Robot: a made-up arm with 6 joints. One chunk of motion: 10 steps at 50 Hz.
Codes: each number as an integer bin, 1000 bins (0 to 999) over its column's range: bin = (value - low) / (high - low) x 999, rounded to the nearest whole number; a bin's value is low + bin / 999 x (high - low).
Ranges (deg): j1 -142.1..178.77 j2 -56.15..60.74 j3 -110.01..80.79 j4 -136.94..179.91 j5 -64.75..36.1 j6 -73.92..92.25
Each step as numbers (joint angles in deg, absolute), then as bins.
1 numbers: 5.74 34.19 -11.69 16.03 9.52 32.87
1 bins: 460 772 515 482 736 642
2 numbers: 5.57 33.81 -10.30 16.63 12.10 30.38
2 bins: 460 769 522 484 761 627
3 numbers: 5.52 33.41 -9.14 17.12 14.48 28.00
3 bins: 460 765 528 486 785 613
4 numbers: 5.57 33.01 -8.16 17.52 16.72 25.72
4 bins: 460 762 533 487 807 599
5 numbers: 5.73 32.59 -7.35 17.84 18.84 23.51
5 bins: 460 758 538 488 828 586
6 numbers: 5.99 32.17 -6.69 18.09 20.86 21.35
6 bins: 461 755 541 489 848 573
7 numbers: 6.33 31.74 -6.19 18.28 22.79 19.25
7 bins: 462 751 544 489 867 560
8 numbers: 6.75 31.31 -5.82 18.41 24.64 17.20
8 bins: 463 747 546 490 885 548
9 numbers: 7.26 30.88 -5.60 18.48 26.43 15.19
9 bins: 465 744 547 490 903 536
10 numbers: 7.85 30.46 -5.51 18.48 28.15 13.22
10 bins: 467 740 547 490 920 524
